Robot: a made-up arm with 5 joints.
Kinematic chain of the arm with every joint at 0, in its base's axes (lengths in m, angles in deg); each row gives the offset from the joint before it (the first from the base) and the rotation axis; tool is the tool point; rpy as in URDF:
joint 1: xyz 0.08 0 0.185 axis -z
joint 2: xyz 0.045 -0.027 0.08 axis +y
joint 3: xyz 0.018 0 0.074 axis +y
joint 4: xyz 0.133 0 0.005 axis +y
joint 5: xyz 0.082 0.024 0 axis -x
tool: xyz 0 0 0 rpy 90 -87.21 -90
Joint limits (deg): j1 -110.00..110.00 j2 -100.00..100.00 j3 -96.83..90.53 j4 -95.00..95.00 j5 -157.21..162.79
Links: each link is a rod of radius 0.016 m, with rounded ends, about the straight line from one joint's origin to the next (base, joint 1, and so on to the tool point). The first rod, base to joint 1, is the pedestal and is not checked.
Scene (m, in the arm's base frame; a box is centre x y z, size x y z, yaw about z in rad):
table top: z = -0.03
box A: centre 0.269 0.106 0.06 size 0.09 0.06 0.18 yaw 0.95
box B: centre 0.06 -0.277 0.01 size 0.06 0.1 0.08 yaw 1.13
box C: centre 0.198 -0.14 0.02 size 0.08 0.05 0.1 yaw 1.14
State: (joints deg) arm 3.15 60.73 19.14 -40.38 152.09
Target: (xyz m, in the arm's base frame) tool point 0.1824 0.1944 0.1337
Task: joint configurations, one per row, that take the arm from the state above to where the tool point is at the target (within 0.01 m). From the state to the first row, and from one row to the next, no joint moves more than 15 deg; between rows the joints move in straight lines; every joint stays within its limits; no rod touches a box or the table.
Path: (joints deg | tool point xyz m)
1: -7.56 68.67 31.51 -37.38 154.77 | 0.2186 0.0154 0.0704
2: -18.28 76.61 43.88 -34.38 157.44 | 0.1413 0.0171 0.0657
3: -28.99 84.55 56.25 -31.38 160.11 | 0.0755 -0.0059 0.0888
4: -39.70 92.50 68.62 -28.38 162.79 | 0.0344 -0.0417 0.1358
5: -47.47 77.76 55.25 -35.12 159.22 | 0.0976 0.0148 0.0812
6: -55.24 63.02 41.89 -41.86 155.66 | 0.1548 0.1025 0.0796
7: -63.00 48.28 28.52 -48.60 152.09 | 0.1824 0.1944 0.1337

